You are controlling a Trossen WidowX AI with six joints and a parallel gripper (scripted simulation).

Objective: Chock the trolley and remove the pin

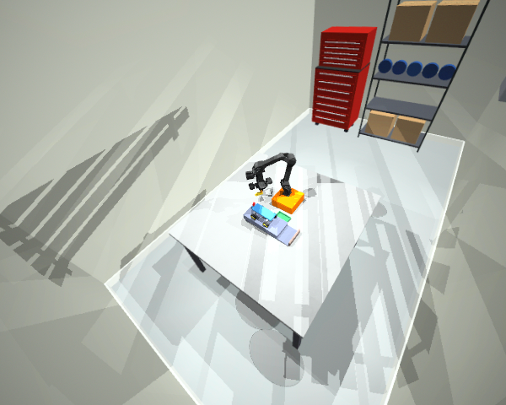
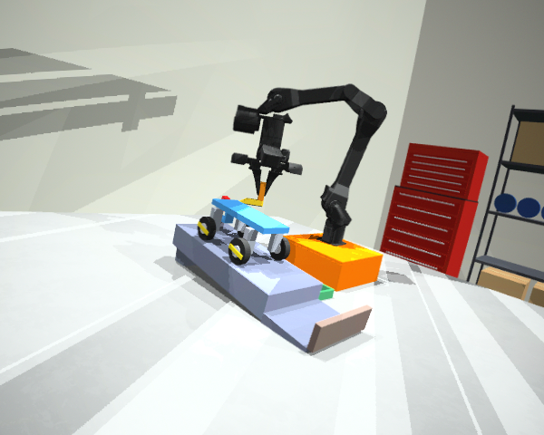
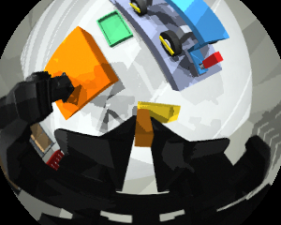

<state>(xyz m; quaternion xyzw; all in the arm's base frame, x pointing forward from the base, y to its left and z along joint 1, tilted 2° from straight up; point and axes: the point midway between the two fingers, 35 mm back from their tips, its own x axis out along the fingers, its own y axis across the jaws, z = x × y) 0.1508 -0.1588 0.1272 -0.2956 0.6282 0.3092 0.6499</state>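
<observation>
Right now the yellow chock is 2 cm ahead of my gripper tip, 1 cm to the right of it and 1 cm below it. Also, from my gripper tip: grey-blue ramp: 17 cm ahead, 13 cm below, 12 cm to the left; then stop pin: 14 cm ahead, 4 cm below; then trolley: 17 cm ahead, 12 cm to the left, 6 cm below.
</observation>
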